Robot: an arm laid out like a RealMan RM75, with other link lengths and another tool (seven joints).
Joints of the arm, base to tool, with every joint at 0 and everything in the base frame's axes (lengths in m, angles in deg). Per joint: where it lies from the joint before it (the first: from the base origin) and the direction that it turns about. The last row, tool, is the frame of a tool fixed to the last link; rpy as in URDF.
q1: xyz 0 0 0.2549 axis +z
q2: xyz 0 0 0 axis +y
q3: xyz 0 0 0.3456 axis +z
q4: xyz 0 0 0 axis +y
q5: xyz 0 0 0.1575 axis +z
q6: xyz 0 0 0 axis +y
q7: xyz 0 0 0.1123 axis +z
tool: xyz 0.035 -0.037 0.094 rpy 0 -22.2 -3.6
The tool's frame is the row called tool.
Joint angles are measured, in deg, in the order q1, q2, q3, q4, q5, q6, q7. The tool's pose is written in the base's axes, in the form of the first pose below.
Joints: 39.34, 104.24, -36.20, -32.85, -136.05, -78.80, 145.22
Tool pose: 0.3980, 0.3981, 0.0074, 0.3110, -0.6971, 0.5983, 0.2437
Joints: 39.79, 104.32, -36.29, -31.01, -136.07, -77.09, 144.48
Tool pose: 0.3989, 0.4002, 0.0029, 0.3131, -0.6964, 0.5984, 0.2427
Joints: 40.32, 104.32, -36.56, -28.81, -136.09, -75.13, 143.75
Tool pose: 0.4003, 0.4021, -0.0018, 0.3154, -0.6957, 0.5992, 0.2398
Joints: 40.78, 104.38, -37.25, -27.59, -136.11, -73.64, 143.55
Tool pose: 0.4011, 0.4040, -0.0049, 0.3184, -0.6967, 0.5983, 0.2351
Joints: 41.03, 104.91, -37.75, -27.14, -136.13, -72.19, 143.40
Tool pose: 0.4011, 0.4058, -0.0100, 0.3222, -0.6975, 0.5961, 0.2331
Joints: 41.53, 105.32, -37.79, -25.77, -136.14, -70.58, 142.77
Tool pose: 0.4002, 0.4079, -0.0162, 0.3235, -0.6979, 0.5950, 0.2327
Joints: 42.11, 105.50, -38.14, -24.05, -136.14, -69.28, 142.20
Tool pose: 0.3993, 0.4084, -0.0220, 0.3216, -0.6997, 0.5954, 0.2291
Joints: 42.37, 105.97, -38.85, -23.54, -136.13, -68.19, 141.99
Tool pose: 0.3991, 0.4088, -0.0271, 0.3224, -0.7025, 0.5932, 0.2250
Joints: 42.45, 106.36, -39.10, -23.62, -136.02, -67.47, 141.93
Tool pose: 0.3984, 0.4101, -0.0299, 0.3249, -0.7031, 0.5910, 0.2255
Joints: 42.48, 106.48, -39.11, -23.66, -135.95, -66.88, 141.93
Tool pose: 0.3987, 0.4118, -0.0302, 0.3288, -0.7021, 0.5895, 0.2267
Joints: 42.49, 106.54, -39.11, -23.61, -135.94, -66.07, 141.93
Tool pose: 0.4000, 0.4136, -0.0297, 0.3346, -0.7005, 0.5880, 0.2273
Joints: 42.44, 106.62, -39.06, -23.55, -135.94, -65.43, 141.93
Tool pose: 0.4012, 0.4145, -0.0298, 0.3390, -0.6986, 0.5875, 0.2278
